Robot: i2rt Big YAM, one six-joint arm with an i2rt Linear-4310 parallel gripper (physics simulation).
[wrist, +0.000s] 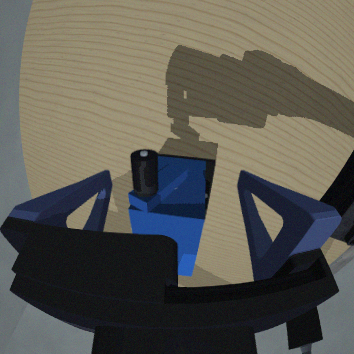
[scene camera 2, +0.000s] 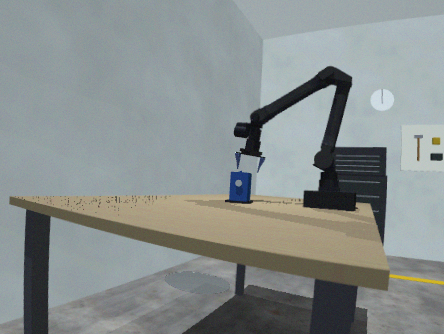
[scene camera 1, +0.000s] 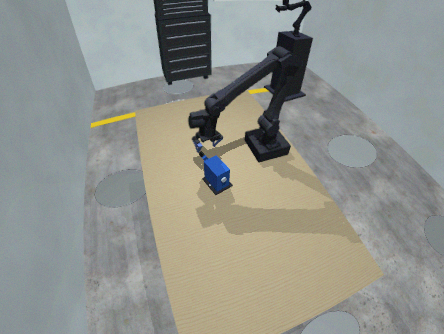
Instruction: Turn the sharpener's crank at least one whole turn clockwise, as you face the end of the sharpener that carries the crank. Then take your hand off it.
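Pixels of known places: gripper, fingertip midpoint: [wrist: 174, 176] [scene camera 2: 247, 170] [scene camera 1: 205, 149]; arm's base at its link origin: [scene camera 2: 328, 191] [scene camera 1: 268, 141].
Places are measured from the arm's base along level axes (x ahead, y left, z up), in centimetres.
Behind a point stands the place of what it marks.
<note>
The blue sharpener [scene camera 1: 216, 173] @[x 39.5, y 10.8, z 5.8 cm] [scene camera 2: 233, 192] @[x 38.5, y 12.3, z -2.9 cm] [wrist: 167, 230] @[x 37.2, y 2.9, z 5.8 cm] stands upright on a dark base. Its crank end shows in the wrist view, where the blue crank arm [wrist: 167, 190] slants to the upper left corner of the body. The black crank handle [scene camera 1: 202, 153] @[x 39.9, y -3.3, z 6.5 cm] [wrist: 144, 175] @[x 39.7, y -3.7, z 6.5 cm] sticks out from the arm's end, left of the body's middle. My gripper [scene camera 1: 208, 146] @[x 37.4, y -4.6, z 7.2 cm] [scene camera 2: 248, 170] @[x 37.4, y -4.6, z 7.2 cm] [wrist: 174, 176] @[x 37.4, y -4.6, z 7.2 cm] is wide open above the crank end, fingers pointing down. In the wrist view the handle lies between the spread fingers, nearer the left one, with a gap on both sides. Nothing is gripped.
The sharpener stands on a wooden table [scene camera 1: 250, 290] @[x 51.4, y 61.1, z -7.1 cm] [scene camera 2: 200, 220] @[x 28.0, y 69.1, z -7.0 cm] [wrist: 90, 75] @[x 53.1, y -10.0, z -7.0 cm]. The arm's black base [scene camera 1: 267, 147] @[x 4.3, y 4.2, z 1.0 cm] [scene camera 2: 330, 199] @[x -0.6, y 7.3, z -3.1 cm] stands on the table beside it. A dark drawer cabinet [scene camera 1: 186, 45] [scene camera 2: 361, 162] stands behind, off the table.
</note>
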